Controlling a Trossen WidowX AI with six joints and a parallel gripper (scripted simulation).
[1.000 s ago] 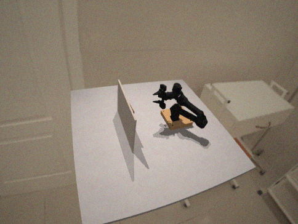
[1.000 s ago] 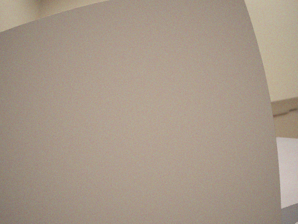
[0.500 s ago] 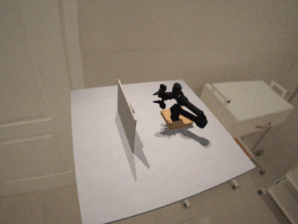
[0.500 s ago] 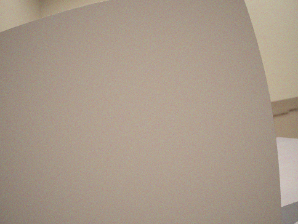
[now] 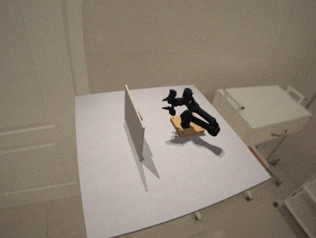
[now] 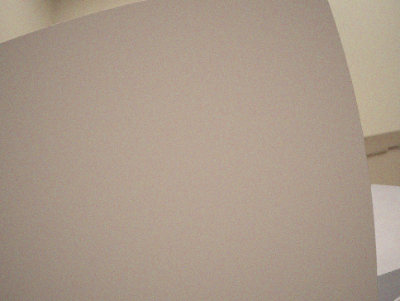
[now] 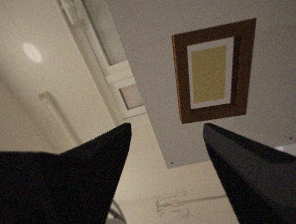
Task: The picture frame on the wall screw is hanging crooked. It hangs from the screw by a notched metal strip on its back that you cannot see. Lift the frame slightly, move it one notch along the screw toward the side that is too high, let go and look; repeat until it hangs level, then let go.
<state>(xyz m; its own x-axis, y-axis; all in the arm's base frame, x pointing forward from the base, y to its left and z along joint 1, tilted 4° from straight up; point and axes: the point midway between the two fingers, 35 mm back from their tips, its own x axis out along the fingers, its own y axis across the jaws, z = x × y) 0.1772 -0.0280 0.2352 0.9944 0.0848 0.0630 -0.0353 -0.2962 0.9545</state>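
Now: gripper tip 19 cm short of the picture frame, 3 cm to the right of it and 9 cm above it. From my gripper tip the other things lie so: wall panel: 20 cm ahead, 2 cm to the left, 11 cm below.
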